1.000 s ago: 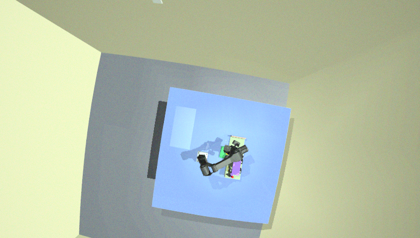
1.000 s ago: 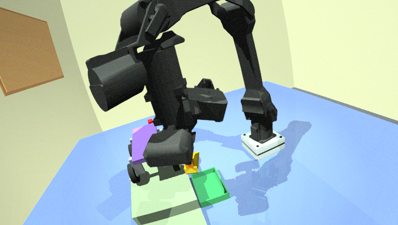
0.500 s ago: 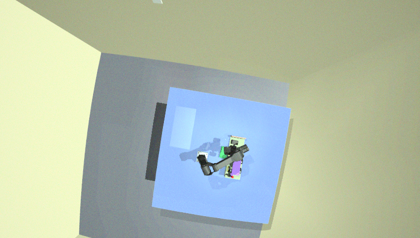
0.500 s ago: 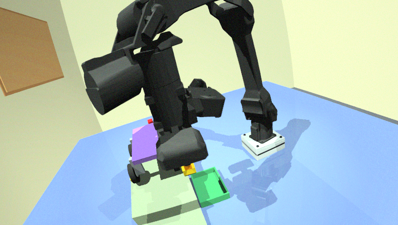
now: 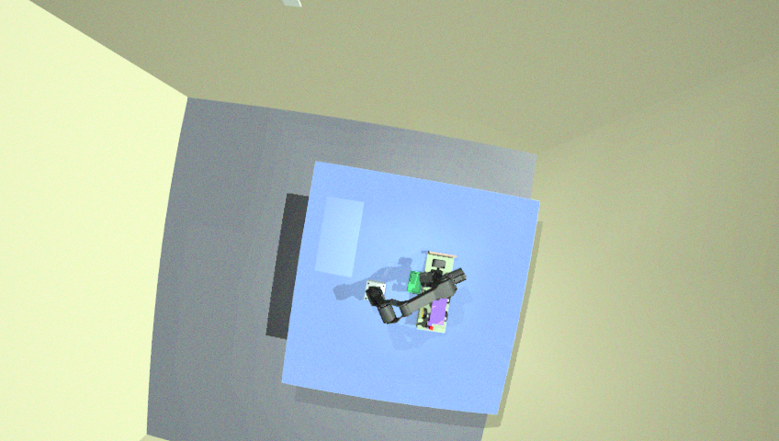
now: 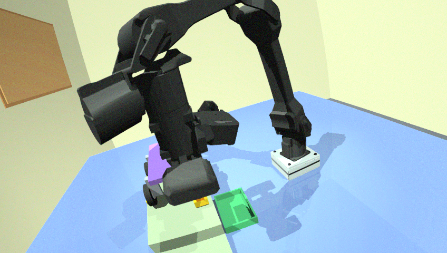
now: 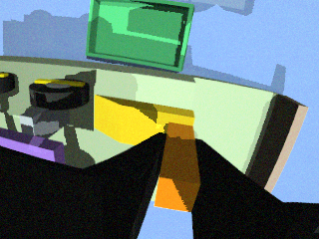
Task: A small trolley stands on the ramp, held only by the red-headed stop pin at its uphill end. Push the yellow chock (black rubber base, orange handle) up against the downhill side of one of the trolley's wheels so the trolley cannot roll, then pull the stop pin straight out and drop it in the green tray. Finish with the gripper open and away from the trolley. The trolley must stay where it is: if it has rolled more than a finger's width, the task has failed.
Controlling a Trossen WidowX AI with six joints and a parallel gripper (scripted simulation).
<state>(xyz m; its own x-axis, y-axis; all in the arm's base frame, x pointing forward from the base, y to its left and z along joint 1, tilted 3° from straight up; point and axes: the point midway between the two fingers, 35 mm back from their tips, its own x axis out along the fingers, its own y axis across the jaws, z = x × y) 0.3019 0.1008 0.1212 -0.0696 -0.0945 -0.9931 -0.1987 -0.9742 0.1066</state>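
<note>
My gripper tip is 26 cm to the left of the red-headed stop pin, 2 cm past it and 1 cm above it. Also, from my gripper tip: green tray: 15 cm below, 7 cm behind, 6 cm to the right; then trolley: 17 cm to the right, 3 cm below, 2 cm ahead; then yellow chock: 2 cm to the right, 1 cm below.
</note>
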